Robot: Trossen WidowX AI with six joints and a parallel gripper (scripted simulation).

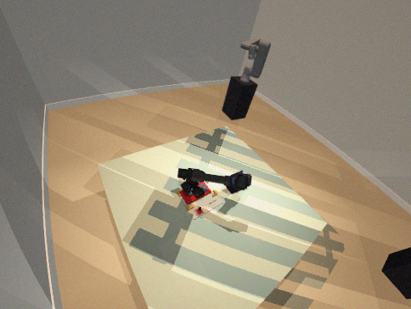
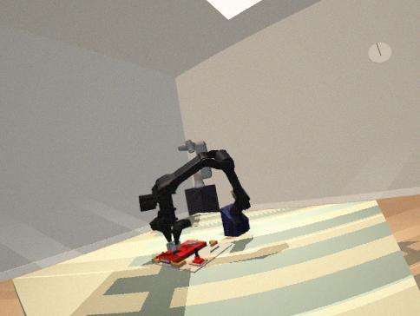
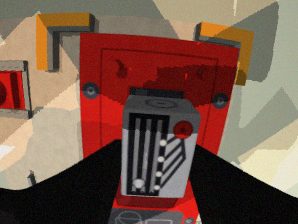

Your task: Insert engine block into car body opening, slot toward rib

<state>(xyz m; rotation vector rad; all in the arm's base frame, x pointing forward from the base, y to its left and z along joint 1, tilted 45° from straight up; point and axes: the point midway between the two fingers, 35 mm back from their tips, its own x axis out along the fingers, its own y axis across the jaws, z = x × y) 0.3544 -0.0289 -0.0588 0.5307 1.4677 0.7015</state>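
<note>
Now: gripper tip 10 mm above the grey engine block.
</note>
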